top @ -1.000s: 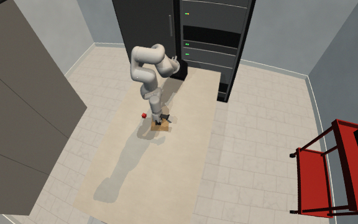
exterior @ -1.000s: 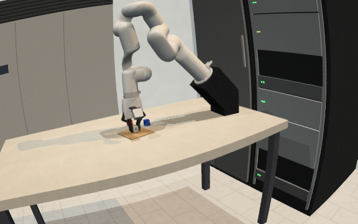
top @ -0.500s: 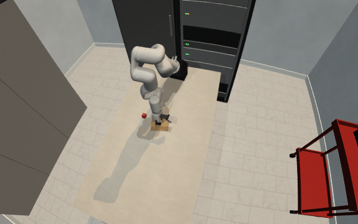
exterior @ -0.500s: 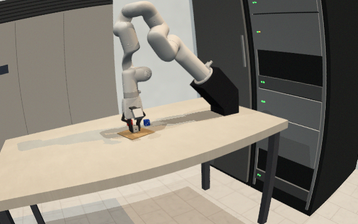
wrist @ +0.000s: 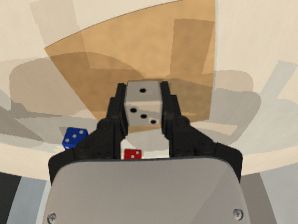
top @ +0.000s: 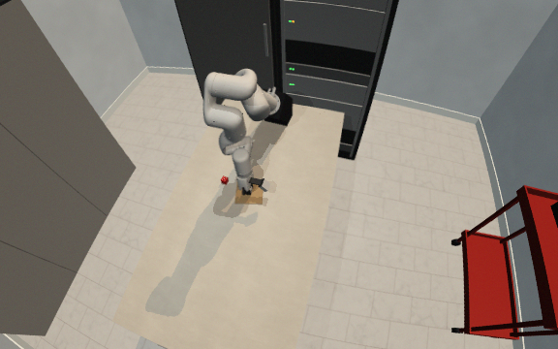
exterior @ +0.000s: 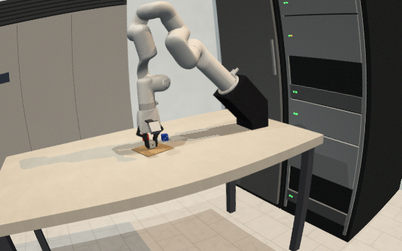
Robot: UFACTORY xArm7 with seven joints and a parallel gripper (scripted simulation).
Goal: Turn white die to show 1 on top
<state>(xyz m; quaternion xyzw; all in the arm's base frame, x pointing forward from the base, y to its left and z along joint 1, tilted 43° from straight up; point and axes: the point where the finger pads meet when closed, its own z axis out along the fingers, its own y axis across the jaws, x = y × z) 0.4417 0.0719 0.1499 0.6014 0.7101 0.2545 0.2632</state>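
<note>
My hand is 1 cm above the white die. Also, from my hand: red die: 15 cm to the right, 2 cm below; then blue die: 9 cm behind, 10 cm to the right, 2 cm below; then brown mat: 3 cm below.
</note>
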